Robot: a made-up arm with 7 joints. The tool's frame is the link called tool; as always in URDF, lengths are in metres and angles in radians. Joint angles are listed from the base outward. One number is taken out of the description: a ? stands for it. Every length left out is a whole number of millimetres.
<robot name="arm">
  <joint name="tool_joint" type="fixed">
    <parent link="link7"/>
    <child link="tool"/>
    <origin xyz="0 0 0" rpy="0 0 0"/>
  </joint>
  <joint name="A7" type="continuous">
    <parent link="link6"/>
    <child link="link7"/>
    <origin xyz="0.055 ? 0" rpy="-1.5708 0 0"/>
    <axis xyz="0 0 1"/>
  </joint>
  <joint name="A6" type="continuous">
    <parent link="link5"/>
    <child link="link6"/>
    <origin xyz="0 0 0" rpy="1.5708 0 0"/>
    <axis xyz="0 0 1"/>
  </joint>
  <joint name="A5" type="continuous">
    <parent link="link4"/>
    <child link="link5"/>
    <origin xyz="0.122 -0.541 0" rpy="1.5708 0 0"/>
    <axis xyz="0 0 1"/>
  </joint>
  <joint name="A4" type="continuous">
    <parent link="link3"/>
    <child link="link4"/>
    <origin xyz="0.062 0 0" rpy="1.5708 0 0"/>
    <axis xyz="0 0 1"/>
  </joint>
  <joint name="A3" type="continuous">
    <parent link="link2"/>
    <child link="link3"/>
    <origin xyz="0 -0.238 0" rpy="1.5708 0 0"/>
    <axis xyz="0 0 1"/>
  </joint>
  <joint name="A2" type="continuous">
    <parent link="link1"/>
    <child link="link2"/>
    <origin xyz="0 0 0" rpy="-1.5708 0 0"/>
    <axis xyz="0 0 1"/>
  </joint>
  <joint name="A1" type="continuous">
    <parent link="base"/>
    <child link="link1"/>
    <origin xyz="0 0 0.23"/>
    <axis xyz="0 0 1"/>
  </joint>
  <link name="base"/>
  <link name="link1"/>
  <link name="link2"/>
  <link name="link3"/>
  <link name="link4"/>
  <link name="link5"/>
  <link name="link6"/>
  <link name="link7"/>
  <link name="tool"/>
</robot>
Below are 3 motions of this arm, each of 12 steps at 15 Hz.
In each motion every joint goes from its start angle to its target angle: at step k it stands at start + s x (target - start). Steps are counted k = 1, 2, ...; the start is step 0. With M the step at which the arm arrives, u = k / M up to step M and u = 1 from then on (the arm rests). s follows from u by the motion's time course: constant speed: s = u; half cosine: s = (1 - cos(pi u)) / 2; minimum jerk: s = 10 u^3 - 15 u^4 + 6 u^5.
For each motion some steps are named. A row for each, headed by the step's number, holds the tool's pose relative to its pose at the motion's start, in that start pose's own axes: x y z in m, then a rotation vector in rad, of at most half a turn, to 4 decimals.
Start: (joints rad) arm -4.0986 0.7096 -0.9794 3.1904 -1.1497 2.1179 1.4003
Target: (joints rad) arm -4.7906 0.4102 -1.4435 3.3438 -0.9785 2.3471 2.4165
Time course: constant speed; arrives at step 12
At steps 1, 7, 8, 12:
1: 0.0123 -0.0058 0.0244 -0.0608 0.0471 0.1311
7: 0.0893 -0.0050 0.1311 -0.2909 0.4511 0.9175
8: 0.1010 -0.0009 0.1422 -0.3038 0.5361 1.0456
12: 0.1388 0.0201 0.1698 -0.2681 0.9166 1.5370

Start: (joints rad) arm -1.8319 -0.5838 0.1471 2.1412 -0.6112 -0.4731 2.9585
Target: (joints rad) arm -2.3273 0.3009 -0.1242 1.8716 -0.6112 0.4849 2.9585
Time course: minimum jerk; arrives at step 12
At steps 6, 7, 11, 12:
6: 0.4603 0.1613 -0.1782 -0.3464 1.0775 -0.2055
7: 0.5746 0.1658 -0.3013 -0.4183 1.4185 -0.2807
11: 0.7203 0.1050 -0.6434 -0.5184 2.1921 -0.4489
12: 0.7211 0.1035 -0.6488 -0.5193 2.2038 -0.4513

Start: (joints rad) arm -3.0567 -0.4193 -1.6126 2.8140 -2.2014 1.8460 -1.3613
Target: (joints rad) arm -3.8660 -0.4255 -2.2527 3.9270 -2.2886 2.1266 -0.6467
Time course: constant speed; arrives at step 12
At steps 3, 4, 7, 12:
3: -0.2166 -0.0351 0.1345 0.2513 -0.3612 0.5156
4: -0.2947 -0.0666 0.1509 0.3078 -0.4867 0.6979
7: -0.5009 -0.2061 0.1112 0.3892 -0.8678 1.2674
12: -0.6066 -0.4978 -0.1576 0.1789 -1.4485 2.2608

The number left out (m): 0.07
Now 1 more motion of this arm.
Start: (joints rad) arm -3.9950 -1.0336 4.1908 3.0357 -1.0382 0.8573 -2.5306
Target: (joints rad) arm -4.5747 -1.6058 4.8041 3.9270 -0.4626 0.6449 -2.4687
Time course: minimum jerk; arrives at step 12
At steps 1, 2, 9, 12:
1: -0.0017 -0.0044 0.0003 0.0000 -0.0008 0.0084
2: -0.0118 -0.0313 0.0020 0.0002 -0.0064 0.0585
9: 0.1130 -0.8725 -0.2786 0.1663 -0.6848 1.4441
12: 0.1900 -0.9381 -0.3521 0.2087 -0.8373 1.5820

